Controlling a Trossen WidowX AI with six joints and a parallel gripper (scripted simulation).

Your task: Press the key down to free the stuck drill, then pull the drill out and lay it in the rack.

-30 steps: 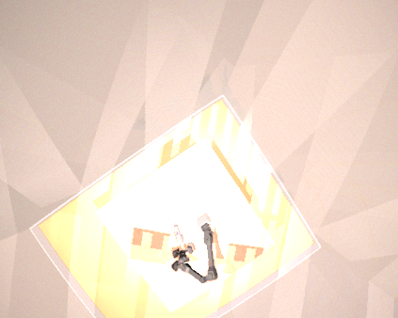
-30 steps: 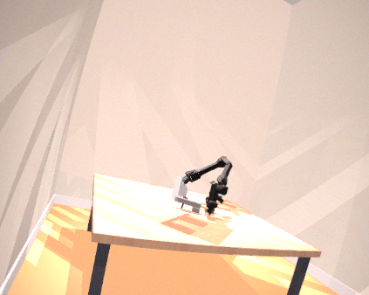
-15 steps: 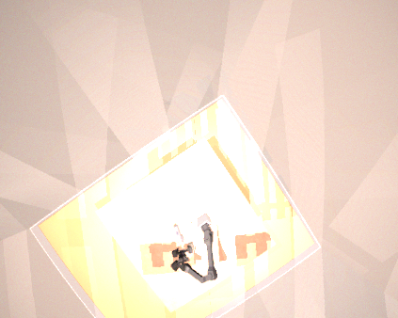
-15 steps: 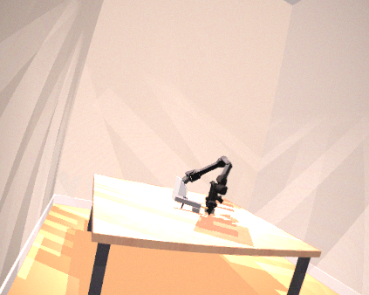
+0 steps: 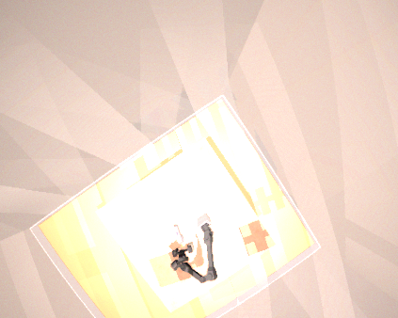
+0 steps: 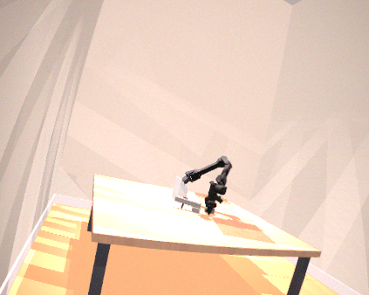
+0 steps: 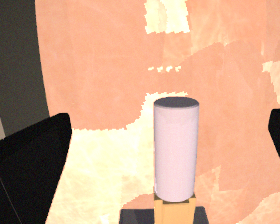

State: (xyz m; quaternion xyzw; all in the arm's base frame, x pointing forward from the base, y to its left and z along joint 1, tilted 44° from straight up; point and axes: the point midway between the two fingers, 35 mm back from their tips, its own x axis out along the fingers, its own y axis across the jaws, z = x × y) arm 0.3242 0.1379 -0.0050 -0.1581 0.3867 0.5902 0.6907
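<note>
Now: gripper tip 20 mm past the drill, 40 mm to the left of it and 40 mm below it.
</note>
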